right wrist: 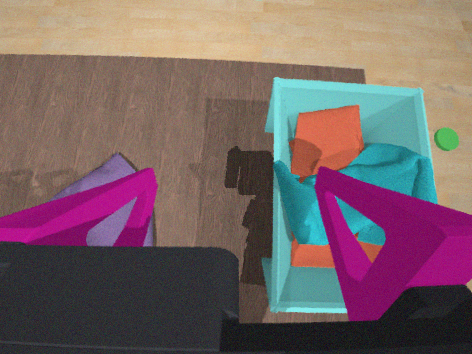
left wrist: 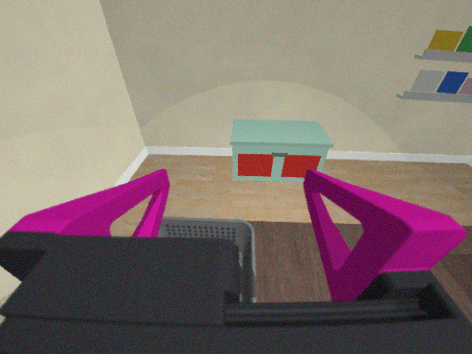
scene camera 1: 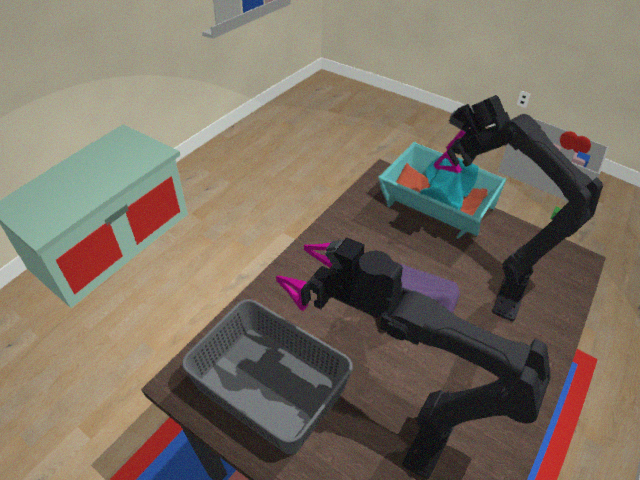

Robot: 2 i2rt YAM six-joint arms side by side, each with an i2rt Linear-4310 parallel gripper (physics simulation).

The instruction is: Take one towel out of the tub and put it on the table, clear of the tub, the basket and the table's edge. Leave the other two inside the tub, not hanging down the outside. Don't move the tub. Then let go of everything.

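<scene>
The turquoise tub (scene camera 1: 434, 205) (right wrist: 390, 105) stands at the table's far end. Inside lies a teal towel (scene camera 1: 450, 187) (right wrist: 306, 215), reaching its rims; whether it hangs outside is unclear. Orange cloth (scene camera 1: 412, 177) (right wrist: 330, 125) shows on both sides of it; I cannot tell if it is one piece. A purple towel (scene camera 1: 429, 287) (right wrist: 117, 164) lies on the table, apart from the tub and basket. My right gripper (scene camera 1: 448, 152) (right wrist: 235, 176) is open and empty above the tub. My left gripper (scene camera 1: 292, 262) (left wrist: 236, 176) is open and empty, raised near the grey basket (scene camera 1: 289, 329) (left wrist: 200, 230).
The brown table (scene camera 1: 330, 227) (right wrist: 175, 110) bears both arms. My left arm extends across it beside the purple towel, partly hiding it in the scene view. A green cabinet (scene camera 1: 87, 178) (left wrist: 277, 132) stands on the floor beyond the table. A grey box stands behind my right arm.
</scene>
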